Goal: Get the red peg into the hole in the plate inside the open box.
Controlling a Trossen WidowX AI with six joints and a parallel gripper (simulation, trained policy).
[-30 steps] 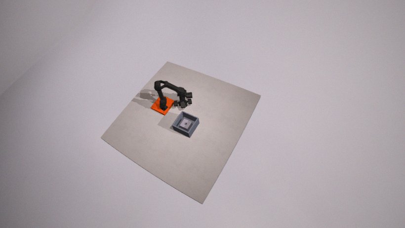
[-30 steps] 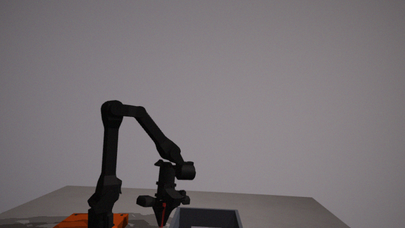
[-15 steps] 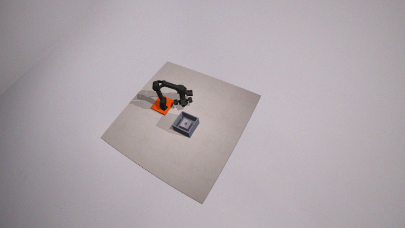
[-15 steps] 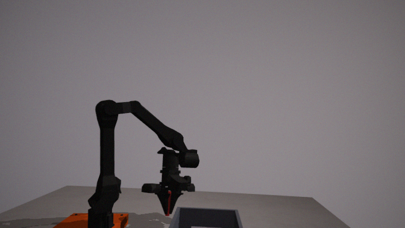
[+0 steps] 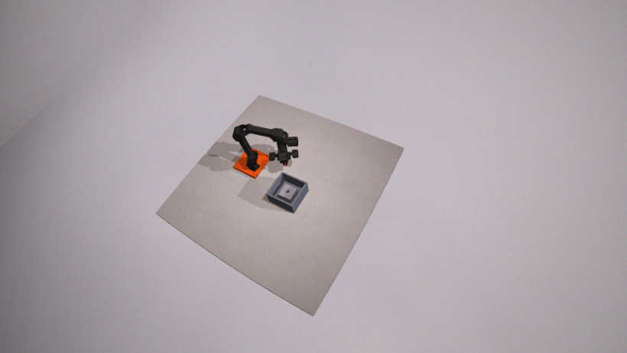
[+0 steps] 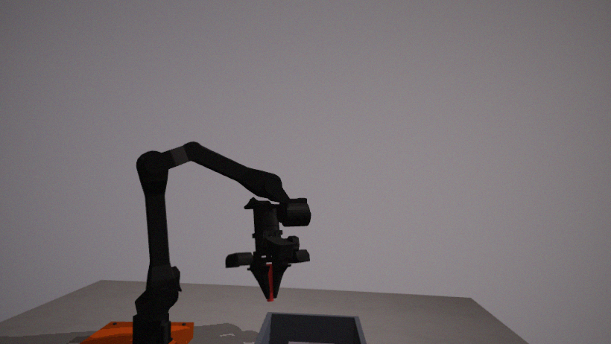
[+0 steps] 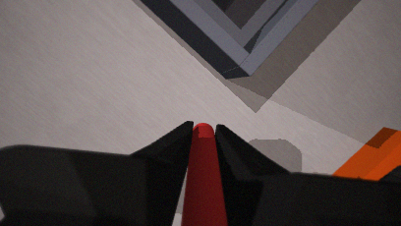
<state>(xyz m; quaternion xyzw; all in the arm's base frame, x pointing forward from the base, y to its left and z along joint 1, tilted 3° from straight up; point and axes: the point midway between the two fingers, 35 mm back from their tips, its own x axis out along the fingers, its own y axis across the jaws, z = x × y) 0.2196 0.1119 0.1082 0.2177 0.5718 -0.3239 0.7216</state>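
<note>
The light plate is 110 mm ahead of my gripper tip, 120 mm to the right of it and 70 mm below it. Also, from my gripper tip: grey box: 110 mm ahead, 120 mm to the right, 90 mm below; then red peg: 10 mm behind, 10 mm to the left, 30 mm above.
</note>
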